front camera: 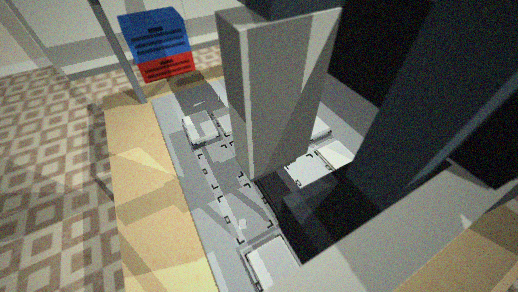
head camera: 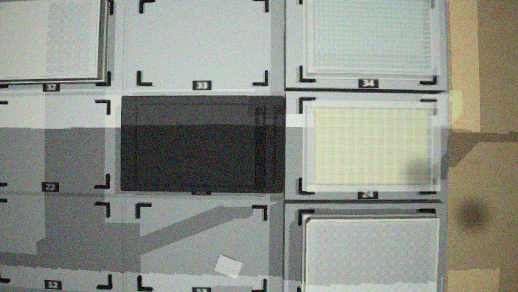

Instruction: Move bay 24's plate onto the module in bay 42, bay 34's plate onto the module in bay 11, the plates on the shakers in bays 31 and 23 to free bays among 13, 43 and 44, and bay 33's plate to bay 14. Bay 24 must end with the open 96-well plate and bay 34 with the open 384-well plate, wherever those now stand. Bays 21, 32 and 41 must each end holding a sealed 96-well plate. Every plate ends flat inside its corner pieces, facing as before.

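Places are measured from the robot's base along level axes (x right, y back, z down), in centimetres.
Pixels of known places: robot's base, origin of its link: (front camera: 183, 124).
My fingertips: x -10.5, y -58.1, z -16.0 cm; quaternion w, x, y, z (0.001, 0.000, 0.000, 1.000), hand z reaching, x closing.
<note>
Ahead of a thing's pixels: the offset from my fingertips to its top centre. "spot": to the spot under its first point.
The dark arm of my gripper (front camera: 405, 110) comes down at the right of the front view; its jaws are hidden there and do not show in the head view. In the head view bay 24 holds a plate with a yellow grid @[dx -4.5, dy +2.5, dz +13.1 cm] (head camera: 370, 145), bay 34 a plate with a fine pale green grid @[dx -15.2, dy +2.5, dz +13.1 cm] (head camera: 370, 37), and bay 14 a whitish plate @[dx +6.2, dy +2.5, dz +13.1 cm] (head camera: 372, 255) (front camera: 272, 260). Bay 32 holds a pale plate @[dx -15.2, dy +35.3, dz +14.5 cm] (head camera: 50, 40). A black shaker @[dx -4.6, dy +18.5, dz +12.9 cm] (head camera: 195, 155) covers bay 23, with no plate visible on it. Bays 33 and 13 show corner pieces and no plate.
A tall grey block (front camera: 280, 95) hangs over the deck in the front view. A whitish raised plate or module @[dx +6.2, dy +51.4, dz +12.6 cm] (front camera: 200, 127) stands at the far left corner. More white plates @[spot: dx -15.4, dy +21.1, dz +16.0 cm] (front camera: 307, 170) @[dx -25.9, dy +18.9, dz +14.5 cm] (front camera: 336, 155) show behind the block. A small white patch @[spot: dx +7.9, dy +16.1, dz +15.9 cm] (head camera: 228, 266) (front camera: 242, 223) lies in bay 13.
</note>
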